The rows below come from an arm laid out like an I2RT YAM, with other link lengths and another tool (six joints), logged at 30 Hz.
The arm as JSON. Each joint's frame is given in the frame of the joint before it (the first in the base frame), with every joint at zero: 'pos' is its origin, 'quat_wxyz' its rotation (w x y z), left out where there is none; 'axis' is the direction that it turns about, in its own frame. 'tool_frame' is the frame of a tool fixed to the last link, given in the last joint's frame.
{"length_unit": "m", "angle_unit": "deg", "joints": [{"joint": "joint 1", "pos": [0.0, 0.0, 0.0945], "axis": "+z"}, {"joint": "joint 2", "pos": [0.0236, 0.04, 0.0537], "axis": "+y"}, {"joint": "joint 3", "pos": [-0.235, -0.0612, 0.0], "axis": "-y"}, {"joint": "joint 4", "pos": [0.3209, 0.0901, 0.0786], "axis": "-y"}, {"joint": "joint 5", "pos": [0.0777, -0.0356, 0.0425], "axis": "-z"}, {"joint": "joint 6", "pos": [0.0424, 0.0, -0.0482], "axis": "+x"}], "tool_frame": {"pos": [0.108, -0.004, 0.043], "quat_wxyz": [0.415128, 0.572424, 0.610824, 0.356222]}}
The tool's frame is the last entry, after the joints.
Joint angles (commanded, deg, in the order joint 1, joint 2, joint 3, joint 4, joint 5, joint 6), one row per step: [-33.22 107.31 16.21 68.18 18.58 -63.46]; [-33.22 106.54 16.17 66.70 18.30 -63.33]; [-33.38 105.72 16.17 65.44 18.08 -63.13]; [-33.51 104.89 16.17 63.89 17.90 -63.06]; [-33.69 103.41 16.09 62.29 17.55 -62.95]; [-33.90 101.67 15.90 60.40 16.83 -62.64]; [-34.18 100.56 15.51 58.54 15.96 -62.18]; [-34.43 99.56 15.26 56.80 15.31 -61.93]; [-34.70 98.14 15.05 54.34 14.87 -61.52]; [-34.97 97.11 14.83 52.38 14.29 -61.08]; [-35.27 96.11 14.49 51.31 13.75 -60.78]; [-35.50 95.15 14.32 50.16 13.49 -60.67]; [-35.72 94.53 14.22 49.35 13.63 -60.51]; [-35.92 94.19 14.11 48.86 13.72 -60.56]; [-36.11 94.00 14.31 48.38 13.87 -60.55]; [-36.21 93.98 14.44 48.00 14.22 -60.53]
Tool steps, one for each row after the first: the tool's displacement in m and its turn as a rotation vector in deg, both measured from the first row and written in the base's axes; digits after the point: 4 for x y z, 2 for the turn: [0.0005 0.0005 -0.0010 0.58 0.47 0.21]; [0.0010 -0.0005 -0.0005 1.00 0.64 0.17]; [0.0011 -0.0010 -0.0011 1.50 1.15 0.18]; [0.0024 -0.0023 0.0019 1.79 1.15 0.27]; [0.0037 -0.0027 0.0049 2.41 1.04 0.60]; [0.0022 -0.0014 0.0030 3.62 1.45 0.91]; [0.0012 -0.0007 0.0016 4.56 1.92 1.13]; [-0.0001 -0.0008 0.0004 5.67 2.53 1.05]; [-0.0016 -0.0003 -0.0013 6.81 3.00 1.08]; [-0.0028 -0.0003 -0.0008 7.43 2.97 1.12]; [-0.0035 -0.0009 0.0001 7.81 3.11 1.06]; [-0.0047 -0.0023 0.0005 8.02 3.25 0.63]; [-0.0061 -0.0033 0.0002 8.11 3.50 0.37]; [-0.0061 -0.0054 0.0009 8.12 3.59 0.04]; [-0.0068 -0.0069 0.0004 8.13 3.84 -0.39]
